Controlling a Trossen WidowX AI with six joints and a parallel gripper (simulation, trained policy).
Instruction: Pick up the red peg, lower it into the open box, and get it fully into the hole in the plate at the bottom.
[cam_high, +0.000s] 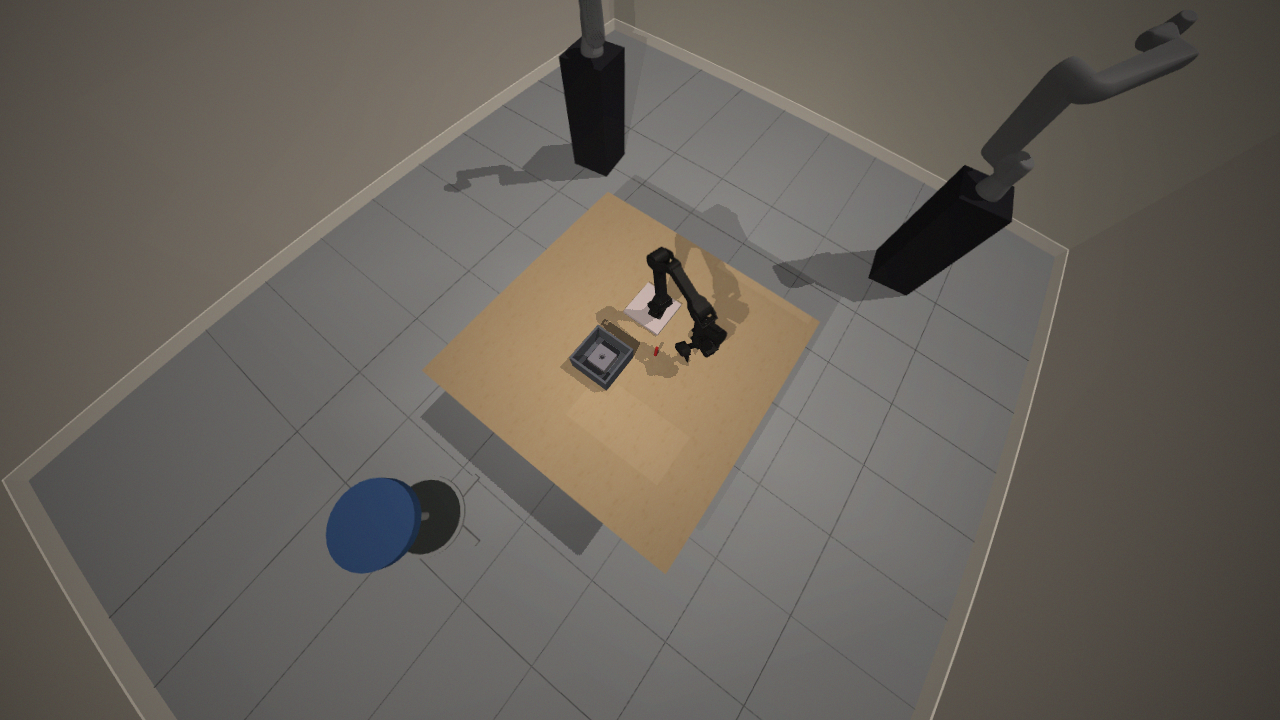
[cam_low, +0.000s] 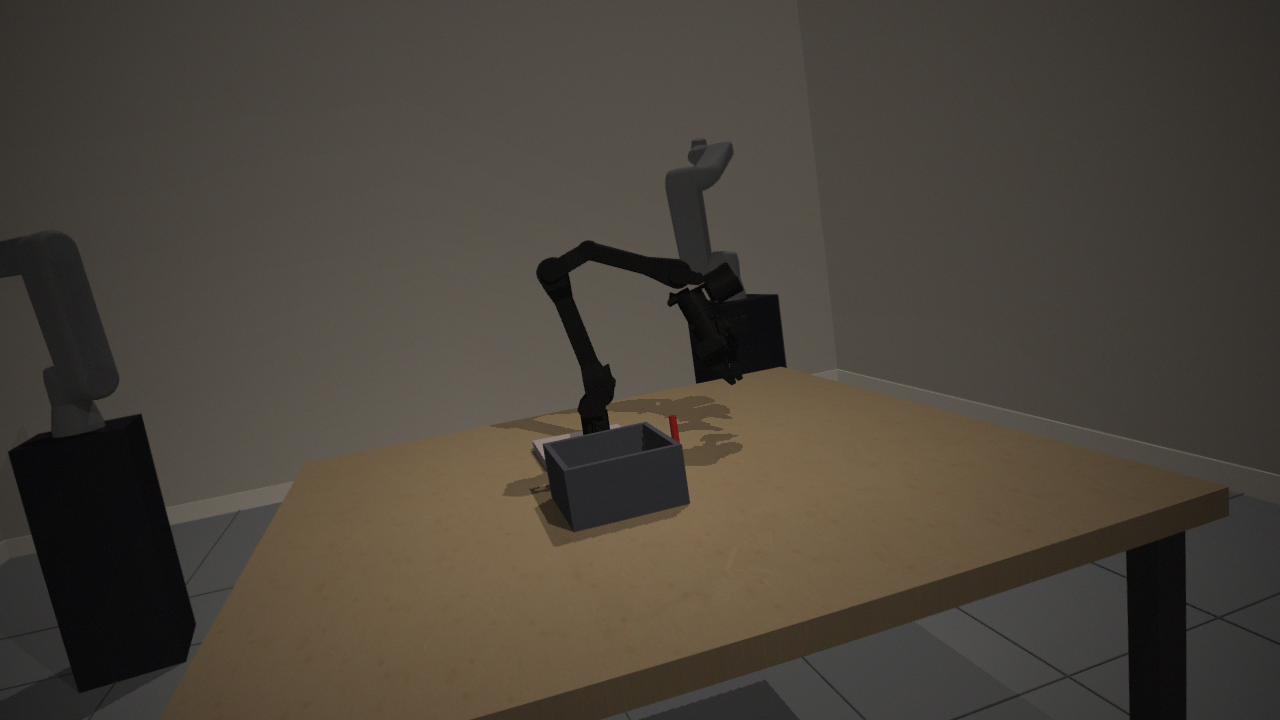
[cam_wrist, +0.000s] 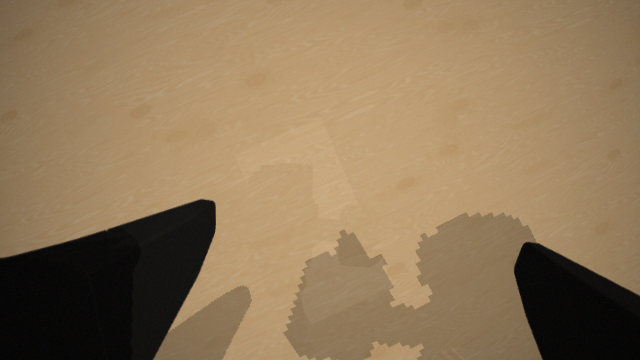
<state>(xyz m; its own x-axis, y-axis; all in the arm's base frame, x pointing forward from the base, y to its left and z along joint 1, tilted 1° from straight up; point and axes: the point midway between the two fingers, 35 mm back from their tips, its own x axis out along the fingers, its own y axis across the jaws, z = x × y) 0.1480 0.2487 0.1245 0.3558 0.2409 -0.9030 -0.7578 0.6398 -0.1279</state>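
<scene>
Now: gripper tip 30 mm short of the red peg, 170 mm to the left of it and 70 mm above it. Round my gripper tip: pale plate (170 mm ahead, 360 mm to the right, 60 mm below); then dark grey box (170 mm ahead, 360 mm to the right, 80 mm below).
</scene>
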